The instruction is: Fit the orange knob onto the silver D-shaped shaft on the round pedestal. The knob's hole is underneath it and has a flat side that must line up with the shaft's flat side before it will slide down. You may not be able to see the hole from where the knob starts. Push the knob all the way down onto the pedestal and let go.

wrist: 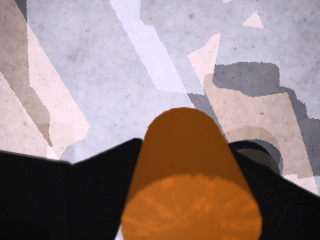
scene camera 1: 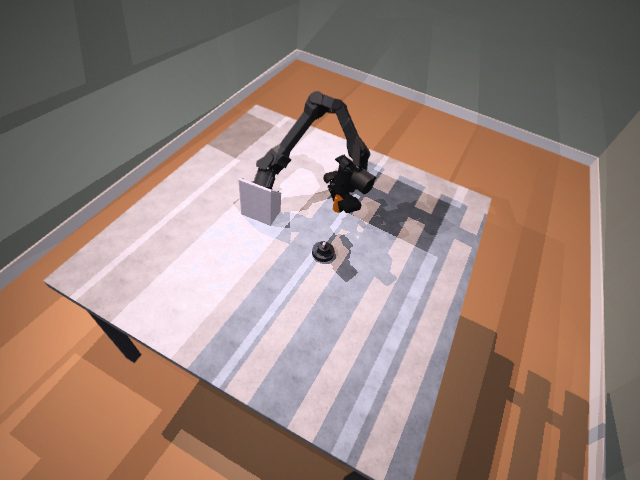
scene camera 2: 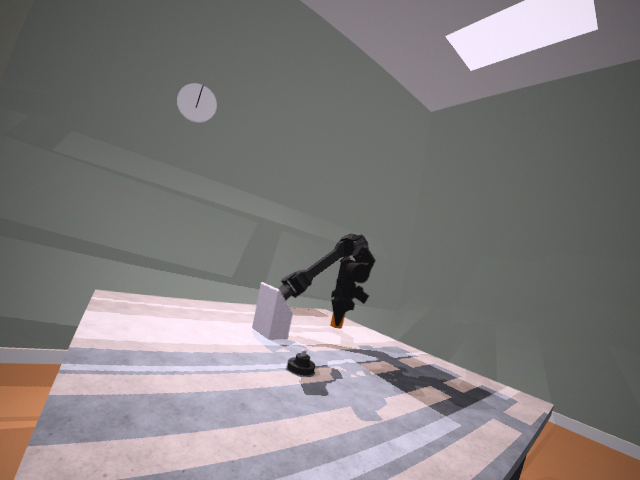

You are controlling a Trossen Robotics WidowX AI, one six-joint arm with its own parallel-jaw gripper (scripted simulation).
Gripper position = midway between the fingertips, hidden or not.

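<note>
My gripper in scene camera 1 [scene camera 1: 338, 207]. Same gripper [scene camera 2: 336, 324], carrying an orange knob [wrist: 186, 174]. Gripper in the wrist view too [wrist: 183, 153], with a round pedestal [wrist: 255, 152] visible.
</note>
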